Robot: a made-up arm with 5 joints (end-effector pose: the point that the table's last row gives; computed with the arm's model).
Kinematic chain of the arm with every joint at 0, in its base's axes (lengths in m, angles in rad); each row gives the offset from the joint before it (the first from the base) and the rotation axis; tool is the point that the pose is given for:
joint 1: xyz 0 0 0.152 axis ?
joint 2: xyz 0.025 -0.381 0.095 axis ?
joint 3: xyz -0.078 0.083 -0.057 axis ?
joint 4: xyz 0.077 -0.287 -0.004 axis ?
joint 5: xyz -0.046 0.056 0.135 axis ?
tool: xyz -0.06 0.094 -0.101
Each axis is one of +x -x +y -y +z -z.
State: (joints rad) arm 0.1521 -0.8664 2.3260 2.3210 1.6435
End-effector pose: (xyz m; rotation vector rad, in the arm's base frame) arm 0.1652 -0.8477 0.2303 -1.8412 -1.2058 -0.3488
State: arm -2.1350 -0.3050 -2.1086 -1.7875 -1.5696
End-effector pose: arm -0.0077 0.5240 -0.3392 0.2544 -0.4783 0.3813
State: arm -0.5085 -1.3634 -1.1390 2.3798 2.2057
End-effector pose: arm 0.4249 -0.3167 0.0921 1.8370 0.4116 -1.4793
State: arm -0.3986 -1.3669 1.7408 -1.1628 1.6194
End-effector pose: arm -0.0232 -0.6842 0.0376 1.3669 0.4482 1.5006
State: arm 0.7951 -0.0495 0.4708 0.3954 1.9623
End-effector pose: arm -0.2279 -0.2113 0.6509 -1.0804 1.4985 -0.4118
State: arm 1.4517 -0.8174 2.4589 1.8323 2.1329
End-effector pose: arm 0.1395 -0.2598 0.8806 -2.4248 -1.1158 0.0942
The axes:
joint 1: -x
joint 2: -z
joint 3: -y
joint 4: +z
joint 5: +y

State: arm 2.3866 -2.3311 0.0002 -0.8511 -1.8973
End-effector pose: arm 0.0304 0.2148 0.1556 -0.4468 0.3249 1.5849
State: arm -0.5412 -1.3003 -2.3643 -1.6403 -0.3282
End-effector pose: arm 0.1022 -0.4811 -0.2956 -1.8036 0.0142 0.2124
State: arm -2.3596 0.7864 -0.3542 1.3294 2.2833
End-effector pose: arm -0.2056 0.1478 -0.4121 0.6022 0.2991 2.4775
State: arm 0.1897 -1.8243 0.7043 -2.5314 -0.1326
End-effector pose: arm 0.2681 -0.1826 0.4008 0.3617 0.2161 -0.7306
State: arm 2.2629 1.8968 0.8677 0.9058 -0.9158
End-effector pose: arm -0.0433 0.1612 0.3157 2.3781 1.0013 -0.8037
